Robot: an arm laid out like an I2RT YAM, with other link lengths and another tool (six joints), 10 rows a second.
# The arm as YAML. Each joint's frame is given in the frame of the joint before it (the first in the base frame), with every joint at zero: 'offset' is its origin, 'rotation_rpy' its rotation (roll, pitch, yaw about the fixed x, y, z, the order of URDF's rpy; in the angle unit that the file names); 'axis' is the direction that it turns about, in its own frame. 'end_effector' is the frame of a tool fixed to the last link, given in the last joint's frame.
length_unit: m
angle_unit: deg
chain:
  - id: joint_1
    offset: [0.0, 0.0, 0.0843]
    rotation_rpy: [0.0, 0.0, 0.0]
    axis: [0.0, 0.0, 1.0]
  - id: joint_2
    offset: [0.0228, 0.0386, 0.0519]
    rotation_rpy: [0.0, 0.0, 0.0]
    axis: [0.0, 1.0, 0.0]
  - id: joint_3
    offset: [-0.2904, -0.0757, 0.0]
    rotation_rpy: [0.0, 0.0, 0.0]
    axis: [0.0, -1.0, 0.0]
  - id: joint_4
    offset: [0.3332, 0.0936, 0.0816]
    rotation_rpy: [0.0, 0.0, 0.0]
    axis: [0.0, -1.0, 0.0]
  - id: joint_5
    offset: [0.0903, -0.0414, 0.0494]
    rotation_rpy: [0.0, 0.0, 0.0]
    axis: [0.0, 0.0, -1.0]
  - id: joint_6
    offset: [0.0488, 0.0, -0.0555]
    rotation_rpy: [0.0, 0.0, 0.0]
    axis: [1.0, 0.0, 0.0]
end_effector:
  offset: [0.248, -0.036, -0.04]
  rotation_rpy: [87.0, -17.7, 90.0]
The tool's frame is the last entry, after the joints.
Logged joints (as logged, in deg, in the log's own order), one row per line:
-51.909, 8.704, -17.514, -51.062, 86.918, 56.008
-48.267, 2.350, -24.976, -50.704, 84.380, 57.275
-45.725, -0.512, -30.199, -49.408, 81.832, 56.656
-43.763, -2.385, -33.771, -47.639, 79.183, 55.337
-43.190, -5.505, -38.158, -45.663, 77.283, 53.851
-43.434, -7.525, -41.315, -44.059, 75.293, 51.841
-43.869, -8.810, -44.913, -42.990, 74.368, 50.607
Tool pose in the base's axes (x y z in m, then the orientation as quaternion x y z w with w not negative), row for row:
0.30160, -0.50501, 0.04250, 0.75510, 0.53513, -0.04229, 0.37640
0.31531, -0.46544, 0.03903, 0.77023, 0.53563, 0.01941, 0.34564
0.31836, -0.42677, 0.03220, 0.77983, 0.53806, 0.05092, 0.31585
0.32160, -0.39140, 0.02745, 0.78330, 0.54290, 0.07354, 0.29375
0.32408, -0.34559, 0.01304, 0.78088, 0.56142, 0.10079, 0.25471
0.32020, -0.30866, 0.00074, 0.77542, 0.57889, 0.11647, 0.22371
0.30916, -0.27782, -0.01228, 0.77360, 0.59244, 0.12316, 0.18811
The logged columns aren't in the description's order. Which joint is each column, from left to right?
Columns, left to right: joint_6, joint_5, joint_4, joint_1, joint_2, joint_3.
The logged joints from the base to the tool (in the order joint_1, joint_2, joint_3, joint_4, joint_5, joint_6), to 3 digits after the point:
-51.062, 86.918, 56.008, -17.514, 8.704, -51.909
-50.704, 84.380, 57.275, -24.976, 2.350, -48.267
-49.408, 81.832, 56.656, -30.199, -0.512, -45.725
-47.639, 79.183, 55.337, -33.771, -2.385, -43.763
-45.663, 77.283, 53.851, -38.158, -5.505, -43.190
-44.059, 75.293, 51.841, -41.315, -7.525, -43.434
-42.990, 74.368, 50.607, -44.913, -8.810, -43.869

